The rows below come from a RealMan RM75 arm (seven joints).
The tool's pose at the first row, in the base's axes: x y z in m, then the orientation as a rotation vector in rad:
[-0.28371, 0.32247, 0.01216, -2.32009, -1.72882, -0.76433]
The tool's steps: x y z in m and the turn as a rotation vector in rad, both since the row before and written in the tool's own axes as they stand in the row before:
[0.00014, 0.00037, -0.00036, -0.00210, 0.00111, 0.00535]
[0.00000, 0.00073, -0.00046, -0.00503, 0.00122, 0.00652]
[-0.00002, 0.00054, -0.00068, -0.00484, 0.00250, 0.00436]
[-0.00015, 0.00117, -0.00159, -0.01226, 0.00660, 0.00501]
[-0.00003, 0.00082, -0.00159, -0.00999, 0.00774, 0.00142]
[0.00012, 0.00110, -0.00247, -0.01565, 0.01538, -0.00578]
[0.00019, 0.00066, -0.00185, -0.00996, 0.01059, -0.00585]
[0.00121, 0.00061, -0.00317, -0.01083, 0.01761, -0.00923]
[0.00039, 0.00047, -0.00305, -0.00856, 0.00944, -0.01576]
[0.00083, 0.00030, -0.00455, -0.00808, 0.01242, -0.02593]
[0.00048, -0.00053, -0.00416, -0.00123, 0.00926, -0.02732]
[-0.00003, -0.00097, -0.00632, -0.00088, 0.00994, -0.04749]
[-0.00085, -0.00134, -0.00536, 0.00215, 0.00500, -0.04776]
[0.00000, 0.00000, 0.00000, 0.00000, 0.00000, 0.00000]
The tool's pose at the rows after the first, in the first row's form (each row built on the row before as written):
[-0.28345, 0.32232, 0.01260, -2.32425, -1.72149, -0.76675]
[-0.28292, 0.32189, 0.01312, -2.33100, -1.71261, -0.77211]
[-0.28264, 0.32141, 0.01379, -2.33513, -1.70599, -0.77896]
[-0.28210, 0.32023, 0.01529, -2.34125, -1.69686, -0.79762]
[-0.28188, 0.31926, 0.01678, -2.34251, -1.69189, -0.81573]
[-0.28170, 0.31795, 0.01914, -2.33640, -1.69315, -0.84883]
[-0.28173, 0.31709, 0.02092, -2.33028, -1.69638, -0.87109]
[-0.28211, 0.31653, 0.02430, -2.31649, -1.70116, -0.90195]
[-0.28279, 0.31535, 0.02710, -2.30367, -1.71762, -0.92331]
[-0.28418, 0.31393, 0.03129, -2.28099, -1.74610, -0.94888]
[-0.28627, 0.31264, 0.03472, -2.25545, -1.77791, -0.96403]
[-0.28972, 0.31003, 0.03943, -2.21453, -1.83520, -0.98274]
[-0.29318, 0.30718, 0.04277, -2.17463, -1.89448, -0.99301]
[-0.29318, 0.30718, 0.04277, -2.17463, -1.89448, -0.99301]

